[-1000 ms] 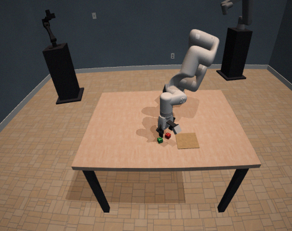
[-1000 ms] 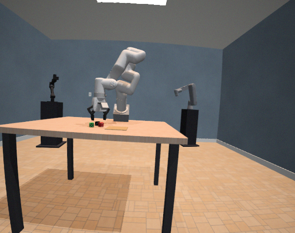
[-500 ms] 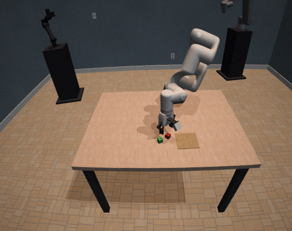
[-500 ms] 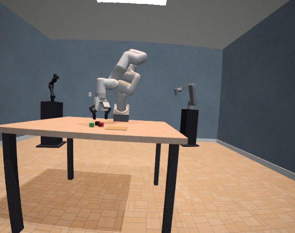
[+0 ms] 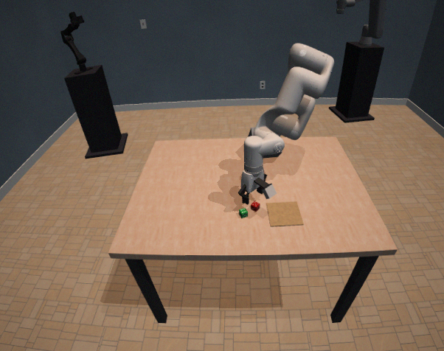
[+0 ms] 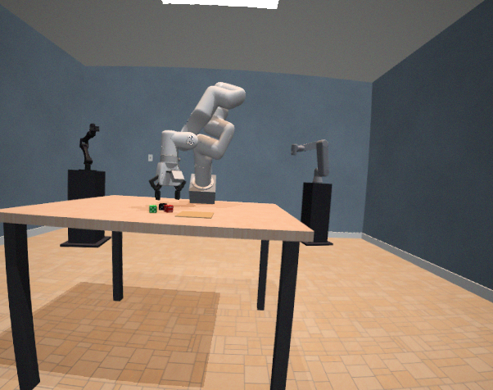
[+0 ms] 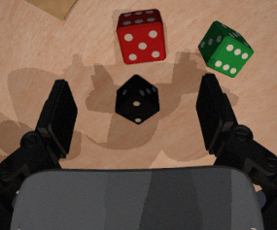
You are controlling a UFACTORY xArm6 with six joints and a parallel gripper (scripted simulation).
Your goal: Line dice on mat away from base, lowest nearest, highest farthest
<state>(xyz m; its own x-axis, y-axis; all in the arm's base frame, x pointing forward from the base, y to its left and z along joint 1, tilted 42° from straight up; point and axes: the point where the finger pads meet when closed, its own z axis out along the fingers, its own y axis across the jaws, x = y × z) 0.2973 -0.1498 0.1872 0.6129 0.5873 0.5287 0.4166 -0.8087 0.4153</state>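
Right now the red die is 20 mm ahead of my hand, 10 mm to the left of it and 40 mm below it. Round my hand: black die: 40 mm behind, 20 mm to the right, 40 mm below; green die: 50 mm ahead, 50 mm to the right, 40 mm below; tan mat: 80 mm ahead, 120 mm to the left, 60 mm below.
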